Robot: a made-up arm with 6 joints.
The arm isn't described. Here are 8 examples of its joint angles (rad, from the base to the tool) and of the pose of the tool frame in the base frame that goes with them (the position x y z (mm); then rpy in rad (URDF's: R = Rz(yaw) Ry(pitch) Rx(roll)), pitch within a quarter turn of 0, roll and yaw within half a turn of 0).
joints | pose
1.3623 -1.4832 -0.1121 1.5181 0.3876 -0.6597 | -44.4 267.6 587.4 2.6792 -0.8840 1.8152
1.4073 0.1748 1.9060 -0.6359 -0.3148 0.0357 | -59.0 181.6 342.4 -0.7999 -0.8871 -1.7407
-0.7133 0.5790 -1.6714 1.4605 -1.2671 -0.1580 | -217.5 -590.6 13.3 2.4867 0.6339 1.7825
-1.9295 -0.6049 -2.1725 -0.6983 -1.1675 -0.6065 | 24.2 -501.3 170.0 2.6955 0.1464 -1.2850
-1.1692 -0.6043 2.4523 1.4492 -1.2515 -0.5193 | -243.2 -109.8 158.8 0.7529 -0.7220 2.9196
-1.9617 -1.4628 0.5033 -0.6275 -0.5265 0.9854 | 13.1 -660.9 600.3 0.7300 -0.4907 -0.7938
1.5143 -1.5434 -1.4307 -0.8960 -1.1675 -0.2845 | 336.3 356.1 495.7 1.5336 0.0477 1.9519
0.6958 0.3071 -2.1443 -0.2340 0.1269 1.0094 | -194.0 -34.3 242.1 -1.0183 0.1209 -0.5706
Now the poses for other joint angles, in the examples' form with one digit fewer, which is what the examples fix.
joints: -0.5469 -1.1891 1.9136 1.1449 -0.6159 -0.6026
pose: -199 11 331 1.178 -0.835 0.962
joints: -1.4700 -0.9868 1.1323 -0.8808 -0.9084 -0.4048
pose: -109 -484 437 0.524 0.399 0.608
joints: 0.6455 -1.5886 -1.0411 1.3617 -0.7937 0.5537
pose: -394 445 650 -3.020 -0.491 1.537
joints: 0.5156 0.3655 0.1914 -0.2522 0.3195 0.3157
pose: -332 -31 192 2.662 0.284 2.550
